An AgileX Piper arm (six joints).
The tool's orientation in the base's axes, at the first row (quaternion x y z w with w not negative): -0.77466 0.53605 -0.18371 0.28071
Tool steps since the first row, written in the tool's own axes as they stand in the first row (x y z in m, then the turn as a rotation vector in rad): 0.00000 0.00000 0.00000 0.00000 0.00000 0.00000; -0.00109 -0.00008 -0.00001 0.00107 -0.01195 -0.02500; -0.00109 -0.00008 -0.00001 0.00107 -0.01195 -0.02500; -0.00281 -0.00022 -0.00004 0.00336 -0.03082 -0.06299; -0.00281 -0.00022 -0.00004 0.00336 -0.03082 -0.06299; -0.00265 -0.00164 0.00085 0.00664 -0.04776 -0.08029; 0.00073 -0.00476 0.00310 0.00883 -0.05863 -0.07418; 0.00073 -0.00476 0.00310 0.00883 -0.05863 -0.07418; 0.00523 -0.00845 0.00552 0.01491 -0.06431 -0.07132
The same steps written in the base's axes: 0.00000 0.00000 0.00000 0.00000 0.00000 0.00000; -0.00034 0.00104 0.00008 -0.00556 -0.00375 0.02691; -0.00034 0.00104 0.00008 -0.00556 -0.00375 0.02691; -0.00087 0.00267 0.00022 -0.01327 -0.00988 0.06823; -0.00087 0.00267 0.00022 -0.01327 -0.00988 0.06823; 0.00074 0.00312 0.00042 -0.00990 -0.01252 0.09229; 0.00554 0.00133 0.00059 0.00237 -0.01020 0.09438; 0.00554 0.00133 0.00059 0.00237 -0.01020 0.09438; 0.01125 -0.00131 0.00098 0.01035 -0.01368 0.09566
